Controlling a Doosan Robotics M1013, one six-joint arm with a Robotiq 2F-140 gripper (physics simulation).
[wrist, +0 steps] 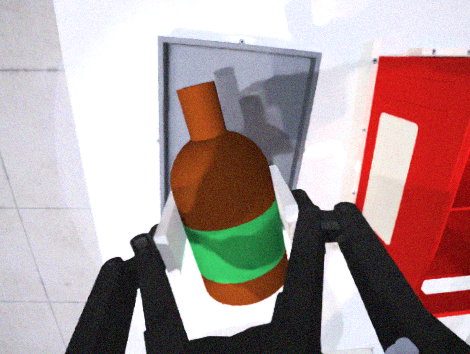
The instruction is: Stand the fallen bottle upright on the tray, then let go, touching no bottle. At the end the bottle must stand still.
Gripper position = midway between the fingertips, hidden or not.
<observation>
In view: the gripper (227, 194) and a brown bottle (221, 182).
</observation>
